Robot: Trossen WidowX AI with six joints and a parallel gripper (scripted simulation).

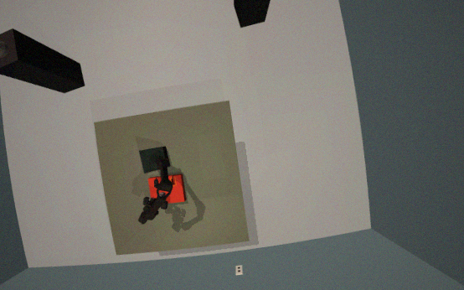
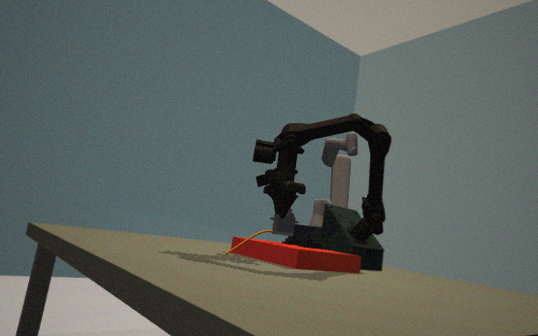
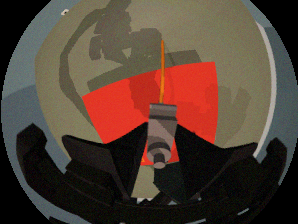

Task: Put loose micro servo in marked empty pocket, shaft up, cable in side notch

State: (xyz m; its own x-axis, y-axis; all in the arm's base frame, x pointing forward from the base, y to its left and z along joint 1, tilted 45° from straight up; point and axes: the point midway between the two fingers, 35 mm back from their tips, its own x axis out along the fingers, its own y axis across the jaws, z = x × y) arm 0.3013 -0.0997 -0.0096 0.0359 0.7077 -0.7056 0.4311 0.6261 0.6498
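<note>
Right now my gripper tip is 1 cm past the red deck, 2 cm to the right of it and 10 cm above it.
</note>
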